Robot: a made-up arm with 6 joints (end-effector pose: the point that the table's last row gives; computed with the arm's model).
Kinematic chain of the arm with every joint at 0, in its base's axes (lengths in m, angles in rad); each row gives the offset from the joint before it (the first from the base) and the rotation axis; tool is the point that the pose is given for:
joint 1: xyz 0 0 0.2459 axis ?
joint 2: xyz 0 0 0 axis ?
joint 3: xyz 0 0 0.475 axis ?
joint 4: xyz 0 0 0 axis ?
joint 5: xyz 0.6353 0 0 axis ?
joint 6: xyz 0 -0.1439 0 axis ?
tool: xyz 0 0 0
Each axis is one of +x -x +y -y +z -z.
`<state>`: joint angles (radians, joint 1 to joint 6).
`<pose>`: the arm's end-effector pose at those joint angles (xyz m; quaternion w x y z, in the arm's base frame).
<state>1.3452 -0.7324 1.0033 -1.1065 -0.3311 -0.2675</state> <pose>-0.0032 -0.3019 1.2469 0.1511 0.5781 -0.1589 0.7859</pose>
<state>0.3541 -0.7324 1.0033 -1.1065 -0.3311 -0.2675</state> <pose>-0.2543 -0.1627 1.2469 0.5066 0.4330 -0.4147 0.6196</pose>
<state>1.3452 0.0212 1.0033 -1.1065 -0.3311 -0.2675</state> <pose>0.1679 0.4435 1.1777 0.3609 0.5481 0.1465 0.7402</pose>
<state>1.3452 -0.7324 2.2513 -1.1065 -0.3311 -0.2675</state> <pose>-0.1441 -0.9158 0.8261 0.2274 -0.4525 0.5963 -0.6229</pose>
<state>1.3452 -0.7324 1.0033 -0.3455 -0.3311 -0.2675</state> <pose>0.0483 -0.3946 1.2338 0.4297 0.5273 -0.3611 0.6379</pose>
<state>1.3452 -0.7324 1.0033 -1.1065 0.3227 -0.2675</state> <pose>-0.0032 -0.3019 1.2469 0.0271 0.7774 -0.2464 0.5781</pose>
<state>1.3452 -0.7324 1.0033 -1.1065 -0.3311 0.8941</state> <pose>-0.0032 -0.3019 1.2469 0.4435 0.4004 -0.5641 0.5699</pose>
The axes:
joint 1: +z
joint 2: +y
joint 3: -y
joint 4: -x
joint 5: -y
joint 6: -x

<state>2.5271 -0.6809 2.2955 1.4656 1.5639 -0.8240</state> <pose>0.7843 -0.5349 0.5783 0.0911 0.4635 -0.8374 -0.2751</pose>
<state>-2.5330 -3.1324 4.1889 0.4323 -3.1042 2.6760</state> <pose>-0.2932 -0.0451 0.3488 0.8019 0.2206 0.5546 0.0259</pose>
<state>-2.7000 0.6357 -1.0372 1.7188 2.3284 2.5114</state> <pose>-0.3154 -0.1726 -0.0184 0.1209 -0.8096 0.3204 -0.4768</pose>
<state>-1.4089 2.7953 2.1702 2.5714 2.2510 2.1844</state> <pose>0.2359 -0.6929 -0.5097 0.1482 -0.7830 -0.5660 0.2110</pose>
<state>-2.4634 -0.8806 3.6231 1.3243 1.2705 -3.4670</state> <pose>0.2594 0.2541 -0.1021 0.3105 -0.7933 0.5237 0.0079</pose>
